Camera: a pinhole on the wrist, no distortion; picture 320 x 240 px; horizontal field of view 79.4 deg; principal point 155.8 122.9 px. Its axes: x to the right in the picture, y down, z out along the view. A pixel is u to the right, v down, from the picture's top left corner.
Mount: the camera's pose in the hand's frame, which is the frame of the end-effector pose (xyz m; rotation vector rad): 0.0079 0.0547 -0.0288 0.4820 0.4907 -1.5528
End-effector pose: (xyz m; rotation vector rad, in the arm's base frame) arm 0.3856 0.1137 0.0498 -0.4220 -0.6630 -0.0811
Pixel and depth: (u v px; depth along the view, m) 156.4 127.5 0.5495
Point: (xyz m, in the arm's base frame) 0.1026 0.0418 0.4500
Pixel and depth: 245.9 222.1 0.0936
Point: 0.4081 0.0920 0.1109
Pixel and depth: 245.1 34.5 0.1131
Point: 0.3186 0.0774 0.0636
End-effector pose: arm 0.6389 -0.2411 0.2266 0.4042 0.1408 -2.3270
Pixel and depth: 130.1 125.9 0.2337
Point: 0.5480 -0.2490 0.3914
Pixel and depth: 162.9 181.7 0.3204
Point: 0.4137 -0.2579 0.4012
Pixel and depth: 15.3 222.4 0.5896
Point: 0.2898 -0.6494 0.7775
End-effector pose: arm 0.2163 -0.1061 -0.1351 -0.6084 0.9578 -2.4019
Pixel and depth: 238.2 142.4 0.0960
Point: 0.2091 -0.1059 -0.0899
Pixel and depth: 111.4 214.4 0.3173
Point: 0.2220 -0.2872 0.1310
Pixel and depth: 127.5 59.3 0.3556
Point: 0.4382 -0.1246 0.1086
